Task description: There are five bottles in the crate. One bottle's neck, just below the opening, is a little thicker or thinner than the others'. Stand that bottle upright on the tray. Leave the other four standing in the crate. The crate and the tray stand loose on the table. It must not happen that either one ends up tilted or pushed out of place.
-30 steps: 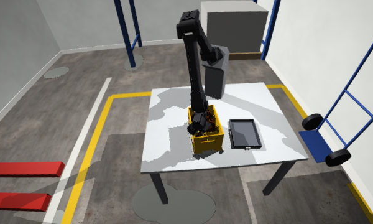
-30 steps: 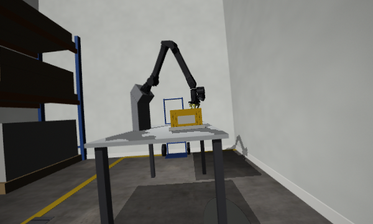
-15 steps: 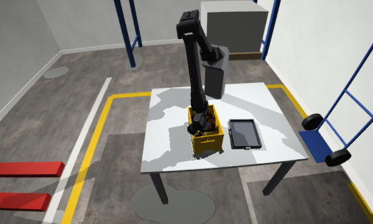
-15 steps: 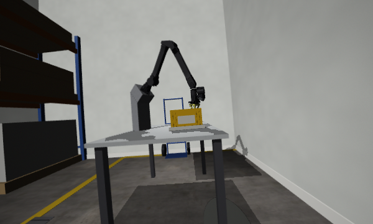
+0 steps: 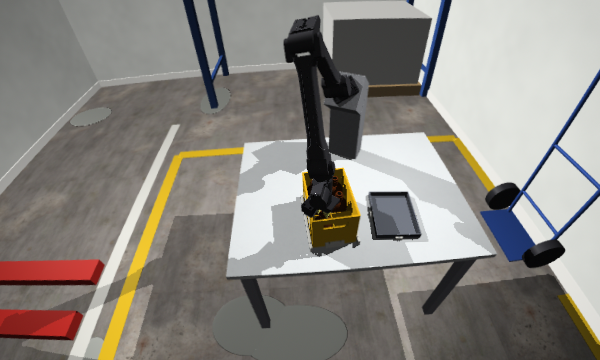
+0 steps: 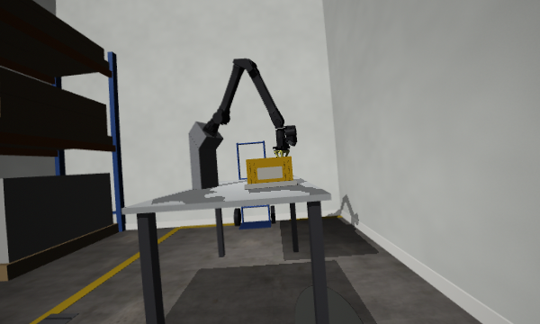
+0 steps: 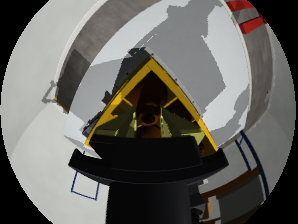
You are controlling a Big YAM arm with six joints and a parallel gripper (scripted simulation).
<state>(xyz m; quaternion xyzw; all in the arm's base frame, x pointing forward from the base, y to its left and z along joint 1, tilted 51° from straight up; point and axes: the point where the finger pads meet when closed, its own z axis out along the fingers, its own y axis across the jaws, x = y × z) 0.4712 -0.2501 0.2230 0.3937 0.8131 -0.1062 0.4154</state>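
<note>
The crate is 7 cm behind my hand, 7 cm to the left of it and 7 cm below it. From my hand the other things lie so: dark tray (6 cm ahead, 34 cm to the left, 14 cm below); then brown bottle (14 cm behind, 14 cm to the left, 6 cm below).
</note>
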